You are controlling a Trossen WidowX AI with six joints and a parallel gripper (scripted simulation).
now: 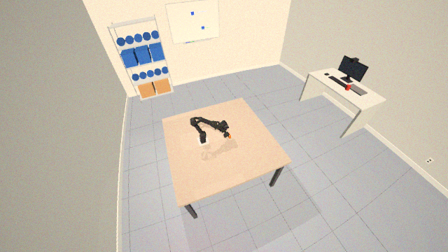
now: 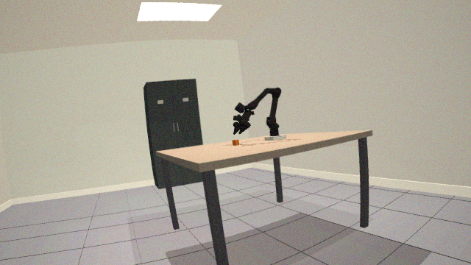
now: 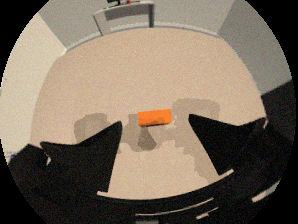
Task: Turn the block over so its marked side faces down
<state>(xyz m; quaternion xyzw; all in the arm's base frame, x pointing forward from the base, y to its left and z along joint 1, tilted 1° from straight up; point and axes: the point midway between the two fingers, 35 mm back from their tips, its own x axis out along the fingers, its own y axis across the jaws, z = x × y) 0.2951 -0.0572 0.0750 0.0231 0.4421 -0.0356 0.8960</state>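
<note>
Right now my gripper tip is 10 mm short of the orange block and 60 mm above it.
</note>
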